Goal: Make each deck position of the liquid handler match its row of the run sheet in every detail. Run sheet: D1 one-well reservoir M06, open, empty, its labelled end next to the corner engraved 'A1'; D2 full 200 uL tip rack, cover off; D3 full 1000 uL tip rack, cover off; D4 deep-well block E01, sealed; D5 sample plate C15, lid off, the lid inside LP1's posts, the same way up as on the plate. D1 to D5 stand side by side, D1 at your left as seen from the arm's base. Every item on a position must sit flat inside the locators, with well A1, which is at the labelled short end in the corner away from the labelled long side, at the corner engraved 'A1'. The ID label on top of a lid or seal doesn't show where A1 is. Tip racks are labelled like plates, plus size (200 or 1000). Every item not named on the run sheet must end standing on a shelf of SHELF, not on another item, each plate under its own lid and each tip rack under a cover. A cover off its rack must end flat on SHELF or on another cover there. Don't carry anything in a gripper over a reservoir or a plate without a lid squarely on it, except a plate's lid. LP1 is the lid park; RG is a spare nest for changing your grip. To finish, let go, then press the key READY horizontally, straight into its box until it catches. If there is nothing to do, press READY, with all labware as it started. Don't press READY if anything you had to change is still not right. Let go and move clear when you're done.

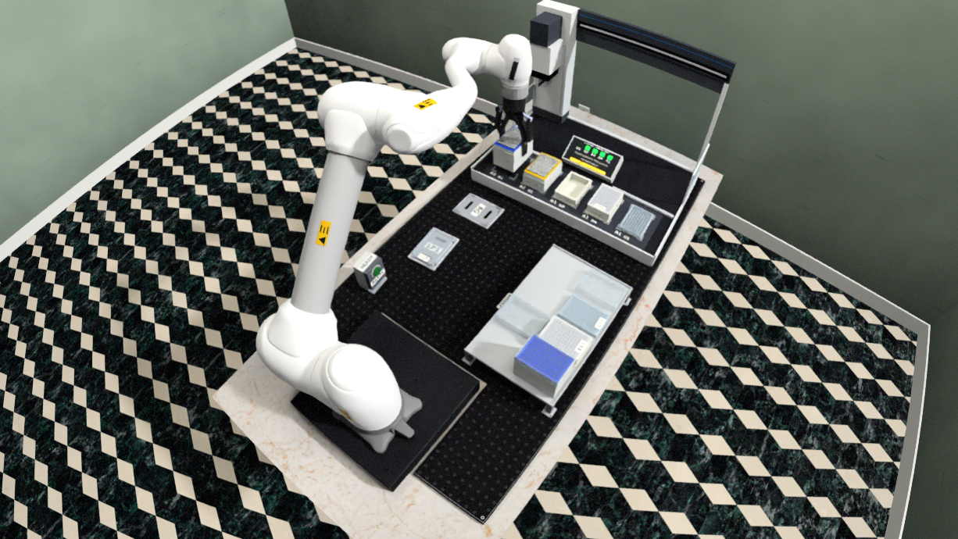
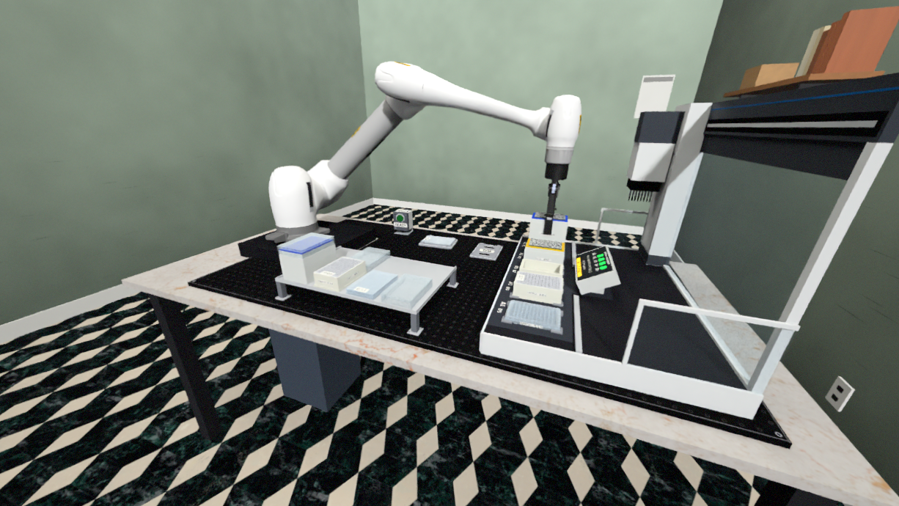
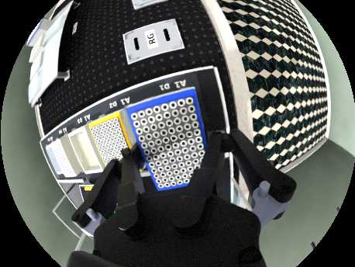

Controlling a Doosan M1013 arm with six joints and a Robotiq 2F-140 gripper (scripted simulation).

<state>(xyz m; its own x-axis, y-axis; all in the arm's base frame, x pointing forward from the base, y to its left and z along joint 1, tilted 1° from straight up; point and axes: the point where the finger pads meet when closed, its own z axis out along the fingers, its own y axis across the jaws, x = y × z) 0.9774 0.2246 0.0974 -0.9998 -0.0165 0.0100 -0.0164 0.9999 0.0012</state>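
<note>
The yellow-rimmed tip rack lies 13 cm to the right of my hand and 6 cm below it. The rest, counted from my hand: white one-well reservoir 25 cm to the right, 9 cm below; then grey RG nest 22 cm behind, 14 cm below, 1 cm to the right; then blue-rimmed tip rack 1 cm to the right, 1 cm behind.
</note>
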